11 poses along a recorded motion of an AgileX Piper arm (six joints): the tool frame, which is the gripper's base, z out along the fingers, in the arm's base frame.
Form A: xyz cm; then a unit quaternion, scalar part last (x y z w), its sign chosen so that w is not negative.
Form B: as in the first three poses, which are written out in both.
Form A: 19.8 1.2 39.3 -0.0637 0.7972 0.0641 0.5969
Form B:
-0.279 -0.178 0.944 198
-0.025 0.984 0.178 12
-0.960 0.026 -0.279 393
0 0 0 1

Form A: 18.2 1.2 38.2 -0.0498 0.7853 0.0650 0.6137
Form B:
-0.242 -0.158 0.957 182
0.002 0.987 0.163 12
-0.970 0.041 -0.238 382
0 0 0 1

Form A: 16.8 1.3 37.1 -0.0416 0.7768 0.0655 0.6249
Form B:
-0.215 -0.147 0.965 168
0.017 0.988 0.154 13
-0.976 0.050 -0.210 371
0 0 0 1

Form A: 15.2 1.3 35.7 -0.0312 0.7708 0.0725 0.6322
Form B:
-0.199 -0.140 0.970 152
0.044 0.988 0.151 13
-0.979 0.072 -0.190 357
0 0 0 1

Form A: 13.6 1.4 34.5 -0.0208 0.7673 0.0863 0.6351
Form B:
-0.192 -0.142 0.971 136
0.078 0.984 0.159 14
-0.978 0.106 -0.178 345
0 0 0 1

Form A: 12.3 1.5 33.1 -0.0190 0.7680 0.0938 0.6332
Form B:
-0.197 -0.148 0.969 123
0.090 0.982 0.168 15
-0.976 0.120 -0.180 331
0 0 0 1

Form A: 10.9 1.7 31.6 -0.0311 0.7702 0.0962 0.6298
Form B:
-0.205 -0.169 0.964 109
0.073 0.980 0.187 17
-0.976 0.109 -0.188 316
0 0 0 1

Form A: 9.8 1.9 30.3 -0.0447 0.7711 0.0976 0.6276
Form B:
-0.208 -0.191 0.959 98
0.054 0.977 0.207 19
-0.977 0.094 -0.193 303
0 0 0 1

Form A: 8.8 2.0 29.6 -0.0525 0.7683 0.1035 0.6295
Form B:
-0.202 -0.211 0.956 88
0.050 0.973 0.225 20
-0.978 0.093 -0.186 296
0 0 0 1

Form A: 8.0 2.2 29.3 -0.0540 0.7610 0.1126 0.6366
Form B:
-0.184 -0.226 0.957 80
0.061 0.969 0.240 22
-0.981 0.103 -0.164 293
0 0 0 1

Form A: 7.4 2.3 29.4 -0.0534 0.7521 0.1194 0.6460
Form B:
-0.160 -0.235 0.959 74
0.074 0.966 0.249 23
-0.984 0.111 -0.137 294
0 0 0 1

